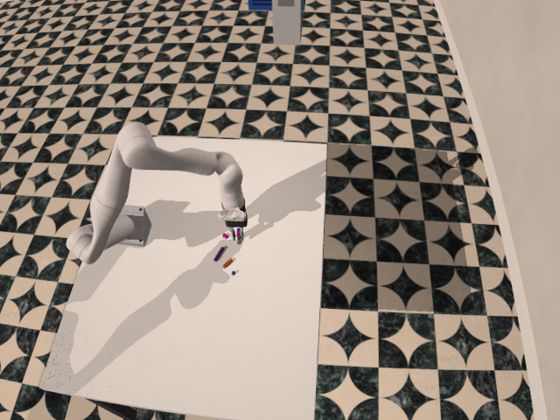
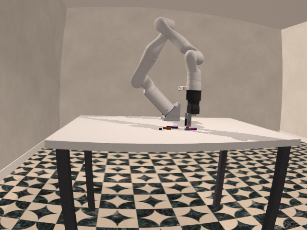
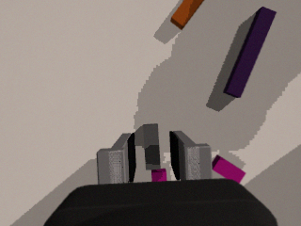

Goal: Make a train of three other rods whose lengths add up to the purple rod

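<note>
Now: the grey rod 3 cm below my hand. Also, from my hand: purple rod 5 cm behind, 7 cm to the right, 3 cm below; then orange rod 1 cm behind, 10 cm to the right, 3 cm below.
</note>
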